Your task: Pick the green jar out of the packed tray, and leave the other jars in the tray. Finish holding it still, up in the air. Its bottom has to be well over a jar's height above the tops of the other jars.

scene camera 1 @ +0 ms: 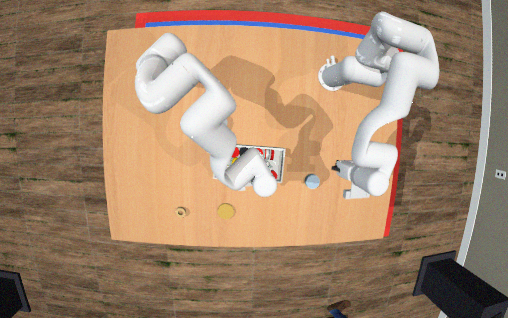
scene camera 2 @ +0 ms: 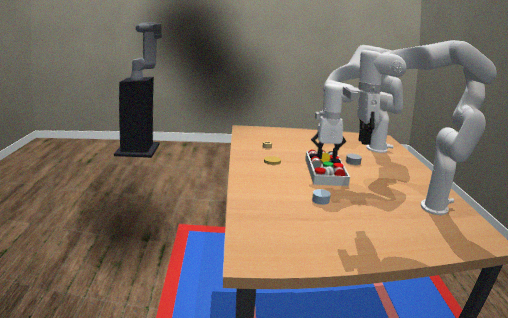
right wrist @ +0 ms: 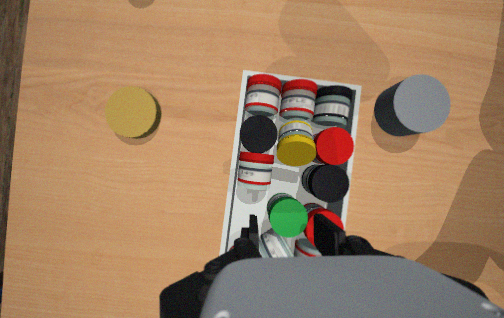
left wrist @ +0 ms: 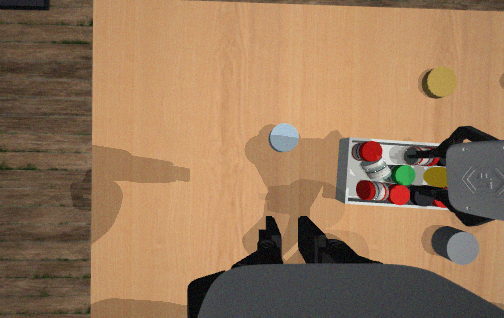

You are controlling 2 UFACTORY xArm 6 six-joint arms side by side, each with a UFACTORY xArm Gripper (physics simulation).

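Frame: origin at the left arm's base, x up, y ahead, z left, level; millimetres.
Where they show: left gripper, fingertip midpoint: (scene camera 2: 364, 142) (left wrist: 285, 231); right gripper, fingertip midpoint: (scene camera 2: 327, 158) (right wrist: 285, 229) (left wrist: 415, 171); left arm's base, link origin: (scene camera 1: 331, 77) (scene camera 2: 434, 207); right arm's base, link origin: (scene camera 2: 376, 149).
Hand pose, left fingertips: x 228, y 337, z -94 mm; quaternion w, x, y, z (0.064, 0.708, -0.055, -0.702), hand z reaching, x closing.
Observation:
Things, the pixels of their top centre, and the offset from my left fingertips.
- green jar, top centre: (right wrist: 288, 218) (left wrist: 405, 175) (scene camera 2: 328, 163) dx -183, dy -18, dz -299 mm
- packed tray, top centre: (right wrist: 288, 196) (left wrist: 412, 174) (scene camera 1: 249, 163) (scene camera 2: 326, 163) dx -190, dy -22, dz -321 mm
- tilted white-labelled jar, top centre: (right wrist: 274, 261) (left wrist: 384, 168) dx -181, dy +3, dz -254 mm
- blue cylinder, top centre: (left wrist: 284, 137) (scene camera 2: 322, 192) (scene camera 1: 313, 182) dx -198, dy +104, dz -62 mm
- grey cylinder, top centre: (right wrist: 422, 103) (left wrist: 463, 248) (scene camera 2: 354, 156) dx -198, dy -207, dz -418 mm
- yellow disc, top centre: (right wrist: 130, 111) (left wrist: 442, 81) (scene camera 2: 272, 159) (scene camera 1: 225, 211) dx -216, dy +174, dz -453 mm
- small tan piece, top centre: (scene camera 2: 267, 142) dx -206, dy +147, dz -649 mm
The green jar (scene camera 2: 328, 164) (left wrist: 403, 175) (right wrist: 288, 219) stands in the packed tray (scene camera 1: 283, 165) (scene camera 2: 331, 181) (left wrist: 343, 172) (right wrist: 356, 120), lid up. A red-lidded jar (right wrist: 314, 222) is close beside it, and a tilted white-labelled jar (left wrist: 376, 170) (right wrist: 276, 244) is on another side. My right gripper (scene camera 2: 328, 157) (left wrist: 415, 171) (right wrist: 285, 229) is open, pointing down low over the tray. In the right wrist view its fingertips appear on either side of the green lid; contact is unclear. My left gripper (scene camera 1: 336, 168) (scene camera 2: 366, 142) (left wrist: 285, 231) is open and empty, high above the table, away from the tray.
A blue cylinder (scene camera 1: 312, 181) (scene camera 2: 321, 196) (left wrist: 284, 138) and a grey cylinder (scene camera 2: 354, 159) (left wrist: 462, 247) (right wrist: 422, 104) stand outside the tray. A yellow disc (scene camera 1: 226, 211) (scene camera 2: 272, 160) (left wrist: 441, 82) (right wrist: 131, 112) and a small tan piece (scene camera 2: 267, 145) are on the other side.

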